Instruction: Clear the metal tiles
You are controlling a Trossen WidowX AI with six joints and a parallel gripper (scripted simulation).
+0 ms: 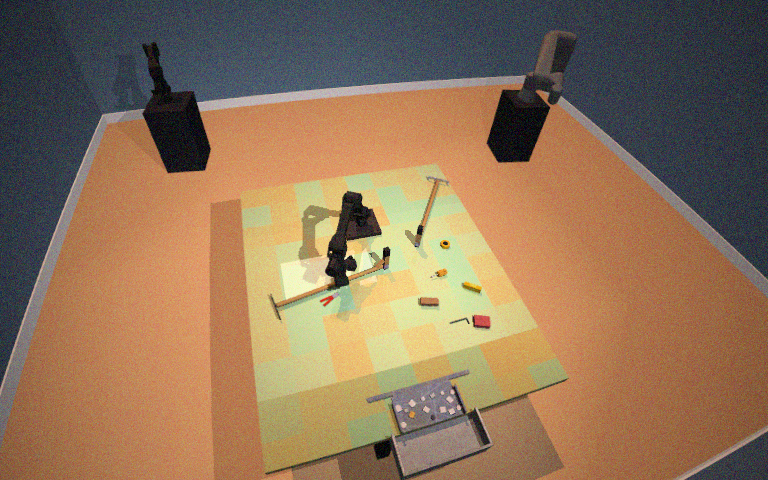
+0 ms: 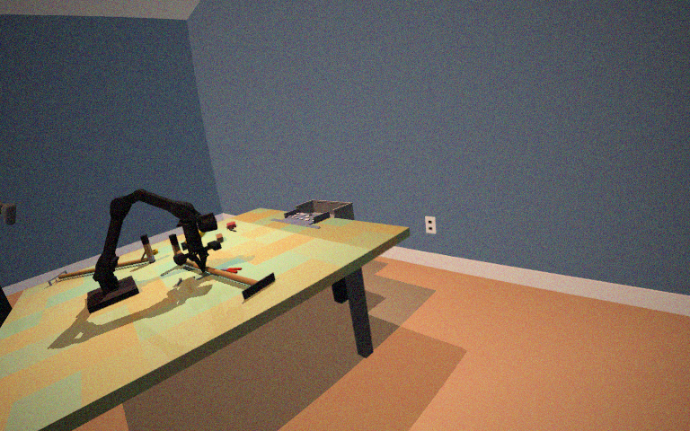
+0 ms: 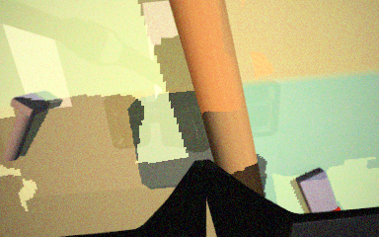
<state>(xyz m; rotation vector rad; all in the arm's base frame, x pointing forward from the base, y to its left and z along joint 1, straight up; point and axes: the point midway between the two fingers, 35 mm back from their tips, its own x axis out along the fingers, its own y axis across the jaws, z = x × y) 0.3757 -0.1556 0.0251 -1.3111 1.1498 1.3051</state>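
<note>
Right now the long scraper is 5 cm above my gripper tip, 3 cm to the right of it and 3 cm ahead of it. The rest, counted from my gripper tip: yellow ring 59 cm to the left, 17 cm behind; then orange screwdriver 51 cm to the left, 2 cm ahead; then brown block 42 cm to the left, 18 cm ahead.
</note>
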